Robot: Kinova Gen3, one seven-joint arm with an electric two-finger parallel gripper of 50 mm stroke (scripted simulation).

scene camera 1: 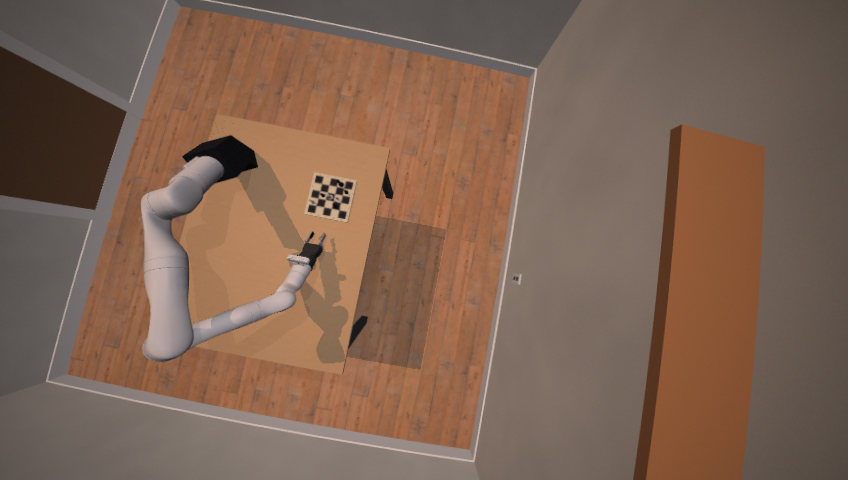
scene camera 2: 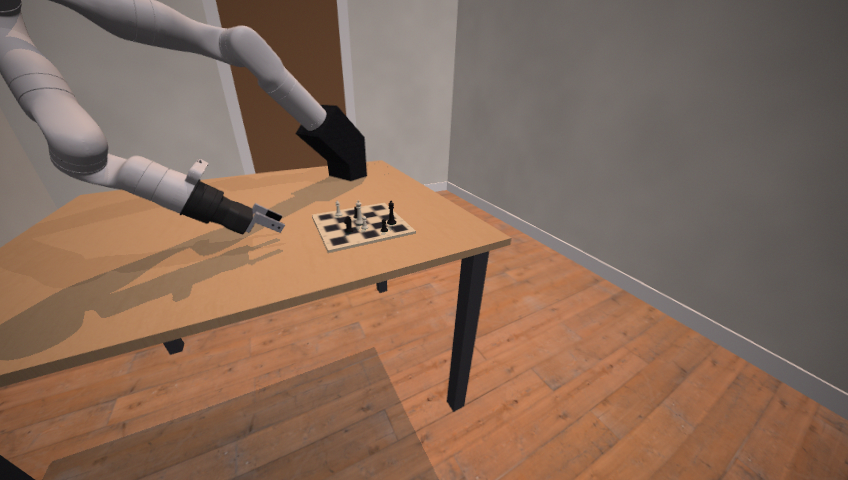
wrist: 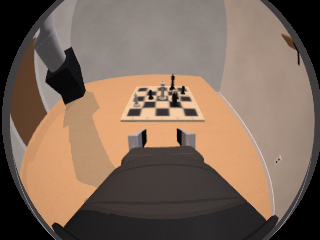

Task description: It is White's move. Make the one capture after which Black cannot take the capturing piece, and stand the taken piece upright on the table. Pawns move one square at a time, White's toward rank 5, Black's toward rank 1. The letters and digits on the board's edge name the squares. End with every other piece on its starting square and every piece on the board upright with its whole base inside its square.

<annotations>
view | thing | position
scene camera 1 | chessboard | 321,183
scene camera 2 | my gripper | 281,224
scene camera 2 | chessboard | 331,228
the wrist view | my gripper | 161,135
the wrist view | chessboard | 155,110
</annotations>
